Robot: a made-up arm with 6 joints. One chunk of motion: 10 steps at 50 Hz.
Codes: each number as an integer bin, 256 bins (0 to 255) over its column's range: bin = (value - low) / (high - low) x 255, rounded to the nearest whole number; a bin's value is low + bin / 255 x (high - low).
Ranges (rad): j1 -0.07..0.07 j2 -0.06..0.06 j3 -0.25..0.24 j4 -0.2..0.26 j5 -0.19..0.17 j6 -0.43..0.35
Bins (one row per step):
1: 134 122 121 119 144 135
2: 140 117 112 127 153 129
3: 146 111 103 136 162 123
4: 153 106 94 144 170 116
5: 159 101 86 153 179 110
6: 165 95 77 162 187 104
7: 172 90 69 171 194 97
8: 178 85 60 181 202 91
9: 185 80 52 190 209 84
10: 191 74 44 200 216 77
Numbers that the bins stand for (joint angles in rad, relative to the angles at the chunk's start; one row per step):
1: 0.0036 -0.0026 -0.0175 0.0147 0.0133 -0.0171
2: 0.0069 -0.0049 -0.0348 0.0291 0.0260 -0.0354
3: 0.0102 -0.0078 -0.0521 0.0453 0.0387 -0.0538
4: 0.0140 -0.0101 -0.0694 0.0598 0.0500 -0.0752
5: 0.0173 -0.0125 -0.0847 0.0760 0.0627 -0.0935
6: 0.0206 -0.0153 -0.1020 0.0922 0.0740 -0.1119
7: 0.0244 -0.0176 -0.1174 0.1085 0.0839 -0.1333
8: 0.0277 -0.0200 -0.1347 0.1265 0.0952 -0.1516
9: 0.0316 -0.0224 -0.1501 0.1427 0.1051 -0.1731
10: 0.0349 -0.0252 -0.1655 0.1608 0.1149 -0.1945

